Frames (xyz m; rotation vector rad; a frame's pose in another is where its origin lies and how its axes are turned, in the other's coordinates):
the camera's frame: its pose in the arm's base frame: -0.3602 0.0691 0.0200 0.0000 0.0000 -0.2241
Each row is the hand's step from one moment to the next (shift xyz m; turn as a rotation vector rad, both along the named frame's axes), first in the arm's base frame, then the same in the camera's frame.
Working: the arm's base frame: its pose in the camera's frame: 0.3665 0.0127 -0.0200 0.0000 0.0000 0.2241

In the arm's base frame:
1: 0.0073 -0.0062 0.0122 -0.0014 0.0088 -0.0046
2: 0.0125 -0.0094 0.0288 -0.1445 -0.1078 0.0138
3: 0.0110 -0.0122 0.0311 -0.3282 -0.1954 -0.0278
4: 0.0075 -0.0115 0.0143 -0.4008 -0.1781 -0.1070
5: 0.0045 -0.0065 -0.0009 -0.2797 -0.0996 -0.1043
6: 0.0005 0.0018 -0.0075 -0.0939 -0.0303 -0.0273
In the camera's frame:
1: 0.0085 -0.0044 0.0122 -0.0033 0.0083 -0.0046
2: 0.0143 -0.0064 0.0288 -0.1169 -0.1372 0.0138
3: 0.0134 -0.0095 0.0311 -0.2766 -0.2634 -0.0278
4: 0.0099 -0.0095 0.0143 -0.3512 -0.2627 -0.1070
5: 0.0058 -0.0053 -0.0009 -0.2506 -0.1593 -0.1043
6: 0.0001 0.0019 -0.0075 -0.0848 -0.0504 -0.0273

